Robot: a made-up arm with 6 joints.
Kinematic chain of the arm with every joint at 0, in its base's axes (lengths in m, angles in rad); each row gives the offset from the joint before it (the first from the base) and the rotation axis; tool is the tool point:
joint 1: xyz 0 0 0.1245 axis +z
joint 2: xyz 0 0 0 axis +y
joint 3: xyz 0 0 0.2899 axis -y
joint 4: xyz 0 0 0 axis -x
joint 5: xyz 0.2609 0 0 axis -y
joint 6: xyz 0 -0.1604 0 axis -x
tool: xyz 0 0 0
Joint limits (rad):
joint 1: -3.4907..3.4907
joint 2: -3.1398..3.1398
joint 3: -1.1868..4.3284
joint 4: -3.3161..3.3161
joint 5: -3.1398..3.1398
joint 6: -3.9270..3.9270
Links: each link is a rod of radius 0.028 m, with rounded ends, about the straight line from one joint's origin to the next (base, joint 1, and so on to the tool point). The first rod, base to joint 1, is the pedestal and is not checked.
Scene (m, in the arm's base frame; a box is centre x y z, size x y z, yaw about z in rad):
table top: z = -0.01
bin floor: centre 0.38 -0.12 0 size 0.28 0.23 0.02 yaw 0.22
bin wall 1: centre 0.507 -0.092 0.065 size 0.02 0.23 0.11 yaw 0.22
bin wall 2: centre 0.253 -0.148 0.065 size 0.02 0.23 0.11 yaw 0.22
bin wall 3: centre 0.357 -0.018 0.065 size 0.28 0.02 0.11 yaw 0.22
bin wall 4: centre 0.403 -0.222 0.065 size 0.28 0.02 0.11 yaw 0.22
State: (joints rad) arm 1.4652 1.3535 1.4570 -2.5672 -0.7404 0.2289
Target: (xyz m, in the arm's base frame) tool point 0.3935 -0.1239 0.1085
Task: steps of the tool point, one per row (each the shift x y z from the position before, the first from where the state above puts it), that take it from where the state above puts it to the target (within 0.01 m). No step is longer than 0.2 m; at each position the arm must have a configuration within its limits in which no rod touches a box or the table.
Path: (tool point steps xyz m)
1: 0.1568 -0.0115 0.0182
2: 0.1437 -0.0580 0.0180
3: 0.1164 -0.0970 0.0175
4: 0.0785 -0.1247 0.0167
5: 0.0347 -0.1383 0.0155
6: -0.0101 -0.1365 0.0142
7: -0.0507 -0.1206 0.0126
8: 0.0000 0.0000 -0.1315

